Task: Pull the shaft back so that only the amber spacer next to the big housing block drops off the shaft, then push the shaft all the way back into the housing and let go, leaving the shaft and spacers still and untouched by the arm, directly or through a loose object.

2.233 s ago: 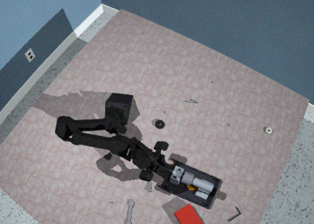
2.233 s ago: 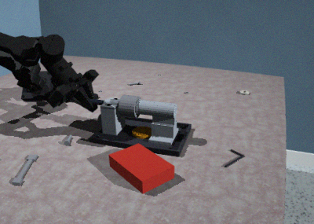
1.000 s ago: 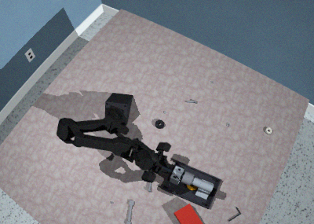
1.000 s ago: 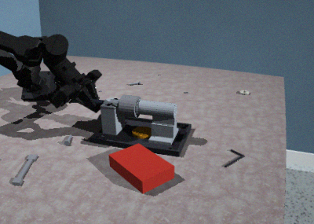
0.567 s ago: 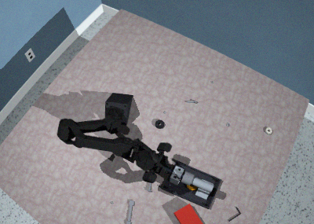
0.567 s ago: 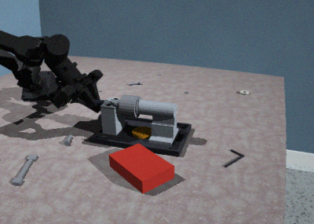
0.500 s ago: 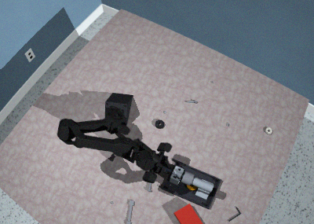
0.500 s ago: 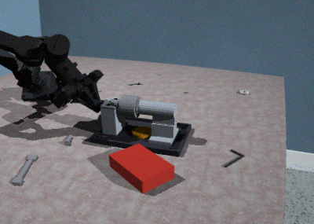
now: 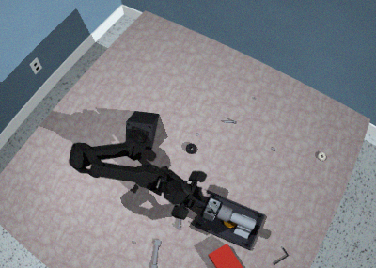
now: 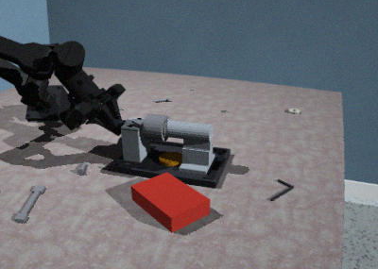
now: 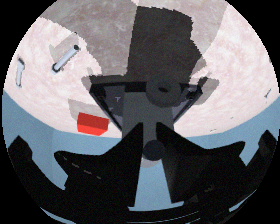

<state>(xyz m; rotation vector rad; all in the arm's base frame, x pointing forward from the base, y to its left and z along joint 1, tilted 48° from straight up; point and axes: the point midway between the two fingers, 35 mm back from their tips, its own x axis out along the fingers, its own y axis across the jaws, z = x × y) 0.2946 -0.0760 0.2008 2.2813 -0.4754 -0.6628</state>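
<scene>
The dark shaft lies 9 cm ahead of my hand and 1 cm to the right of it. Round my hand: grey spacer: 11 cm ahead, 2 cm to the right; amber spacer: 14 cm ahead, 7 cm below, 2 cm to the right; red block: 18 cm to the right, 16 cm ahead, 7 cm below.
</scene>
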